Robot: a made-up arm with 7 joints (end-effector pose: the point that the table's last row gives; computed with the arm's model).
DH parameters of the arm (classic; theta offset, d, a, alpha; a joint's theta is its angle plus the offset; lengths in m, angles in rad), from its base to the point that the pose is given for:
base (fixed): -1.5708 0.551 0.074 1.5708
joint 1: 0.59 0 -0.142 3.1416
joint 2: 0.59 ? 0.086 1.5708
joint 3: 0 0.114 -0.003 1.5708
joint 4: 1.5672 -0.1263 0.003 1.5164
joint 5: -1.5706 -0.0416 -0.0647 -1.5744
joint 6: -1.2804 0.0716 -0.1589 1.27
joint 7: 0 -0.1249 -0.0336 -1.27
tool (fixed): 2.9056 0.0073 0 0
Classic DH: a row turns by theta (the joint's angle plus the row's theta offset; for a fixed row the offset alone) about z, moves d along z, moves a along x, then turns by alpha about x.
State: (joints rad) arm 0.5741 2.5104 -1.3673 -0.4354 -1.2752 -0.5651 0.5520
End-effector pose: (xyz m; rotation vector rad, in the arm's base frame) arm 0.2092 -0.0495 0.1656 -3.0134 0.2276 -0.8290
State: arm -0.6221 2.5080 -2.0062 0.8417 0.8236 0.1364 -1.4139
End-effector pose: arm 0.1046 0.3086 0.5918 2.8147 0.1693 -0.5306
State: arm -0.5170 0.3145 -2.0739 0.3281 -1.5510 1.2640 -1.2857
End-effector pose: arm 0.0744 -0.3886 0.4514 -2.1907 1.6134 1.4146
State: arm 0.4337 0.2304 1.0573 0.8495 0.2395 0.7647 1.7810
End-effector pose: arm -0.1499 -0.0449 0.3659 1.8126 0.1203 -0.6305
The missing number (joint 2, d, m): -0.036
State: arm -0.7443 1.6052 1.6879 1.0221 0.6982 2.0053 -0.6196
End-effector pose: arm 0.0746 0.1941 0.4152 -2.1529 -0.7122 1.4808
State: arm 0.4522 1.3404 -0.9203 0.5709 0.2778 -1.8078 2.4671
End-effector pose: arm 0.0562 -0.3047 0.3378 0.7698 2.4274 0.5143
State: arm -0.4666 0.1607 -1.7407 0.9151 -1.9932 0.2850 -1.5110
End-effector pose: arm 0.0831 -0.1603 0.2898 1.4216 0.1847 -2.6388
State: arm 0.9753 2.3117 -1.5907 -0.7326 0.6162 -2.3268 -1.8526
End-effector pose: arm -0.1733 -0.1795 0.2597 1.6670 0.0434 2.5388
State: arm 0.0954 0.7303 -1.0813 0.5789 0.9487 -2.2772 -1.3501
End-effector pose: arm -0.0647 -0.2640 0.5442 -0.9468 -1.7393 -1.4179
